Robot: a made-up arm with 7 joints. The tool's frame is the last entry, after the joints.
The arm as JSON. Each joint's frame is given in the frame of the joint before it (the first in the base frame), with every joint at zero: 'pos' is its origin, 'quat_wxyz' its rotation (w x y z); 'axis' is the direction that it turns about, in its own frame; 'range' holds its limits. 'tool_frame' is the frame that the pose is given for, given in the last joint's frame.
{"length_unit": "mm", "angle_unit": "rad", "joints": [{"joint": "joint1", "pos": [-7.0, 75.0, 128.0], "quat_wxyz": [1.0, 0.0, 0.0, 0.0], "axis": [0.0, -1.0, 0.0], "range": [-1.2, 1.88]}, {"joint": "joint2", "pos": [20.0, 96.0, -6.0], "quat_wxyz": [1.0, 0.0, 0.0, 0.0], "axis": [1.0, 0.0, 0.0], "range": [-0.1, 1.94]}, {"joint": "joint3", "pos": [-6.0, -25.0, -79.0], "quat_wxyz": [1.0, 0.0, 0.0, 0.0], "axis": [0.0, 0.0, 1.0], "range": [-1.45, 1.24]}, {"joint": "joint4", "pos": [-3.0, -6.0, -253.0], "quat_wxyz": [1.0, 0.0, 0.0, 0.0], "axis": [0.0, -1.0, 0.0], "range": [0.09, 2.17]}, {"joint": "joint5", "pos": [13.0, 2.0, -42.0], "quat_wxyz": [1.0, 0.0, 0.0, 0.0], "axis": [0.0, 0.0, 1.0], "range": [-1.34, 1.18]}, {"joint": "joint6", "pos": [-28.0, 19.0, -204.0], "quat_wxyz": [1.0, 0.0, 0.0, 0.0], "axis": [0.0, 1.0, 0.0], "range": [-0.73, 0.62]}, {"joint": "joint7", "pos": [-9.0, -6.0, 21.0], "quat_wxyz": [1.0, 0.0, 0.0, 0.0], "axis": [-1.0, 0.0, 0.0], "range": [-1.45, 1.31]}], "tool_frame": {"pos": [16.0, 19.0, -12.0], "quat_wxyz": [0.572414, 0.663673, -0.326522, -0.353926]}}
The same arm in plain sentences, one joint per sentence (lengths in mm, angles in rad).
The arm has seven revolute joints in a row. What follows holds with every joint at zero, and every direction is one of the base frame's.
Joint 1 is mounted 7 mm along -x and 75 mm along +y and 128 mm along +z from the base frame's origin and rotates about -y, from -1.2 to 1.88 rad.
Joint 2 is mounted 20 mm along +x and 96 mm along +y and 6 mm along -z from joint 1 and rotates about +x, from -0.1 to 1.94 rad.
Joint 3 is mounted 6 mm along -x and 25 mm along -y and 79 mm along -z from joint 2 and rotates about +z, from -1.45 to 1.24 rad.
Joint 4 is mounted 3 mm along -x and 6 mm along -y and 253 mm along -z from joint 3 and rotates about -y, from 0.09 to 2.17 rad.
Joint 5 is mounted 13 mm along +x and 2 mm along +y and 42 mm along -z from joint 4 and rotates about +z, from -1.34 to 1.18 rad.
Joint 6 is mounted 28 mm along -x and 19 mm along +y and 204 mm along -z from joint 5 and rotates about +y, from -0.73 to 0.62 rad.
Joint 7 is mounted 9 mm along -x and 6 mm along -y and 21 mm along +z from joint 6 and rotates about -x, from -1.45 to 1.31 rad.
The tool frame, which is the frame that the pose is given for, is mounted 16 mm along +x and 19 mm along +y and 12 mm along -z from joint 7; its axes are the base frame's turned by roll 1.6655, pitch 0.0961 and yaw -1.0019 rad (as in URDF: about the fixed x, then y, then z).

